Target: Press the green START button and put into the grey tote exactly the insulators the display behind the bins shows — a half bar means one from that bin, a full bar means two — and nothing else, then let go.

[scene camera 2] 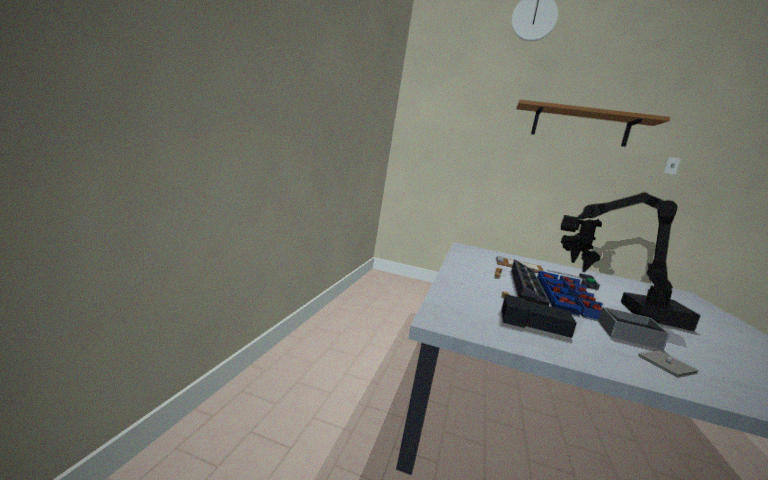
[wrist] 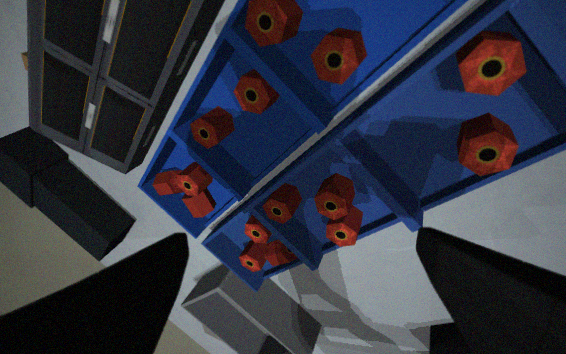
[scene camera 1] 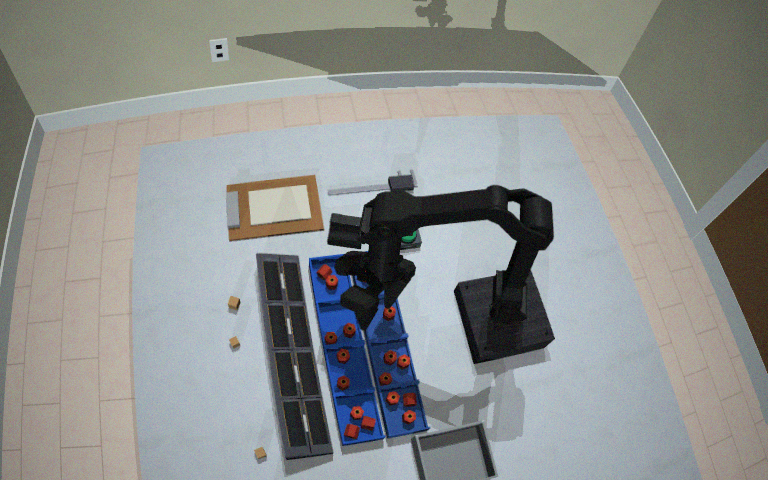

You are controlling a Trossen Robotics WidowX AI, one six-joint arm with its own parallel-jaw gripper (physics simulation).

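My gripper is open and empty, high above the blue bins. Red-orange hexagonal insulators lie in the bins, some upright, some on their sides; the arm hides part of the far bins in scene camera 1. The green START button is partly behind the arm in scene camera 1. The display behind the bins has dark cells with thin orange edges and white strips between; no filled bar shows. The grey tote stands by the bins' near end; no insulator shows in its visible part.
A black box stands near the display's end. A clipboard and a caliper lie at the far side. Small wooden cubes lie beyond the display. A beige plate with a knob lies near the tote.
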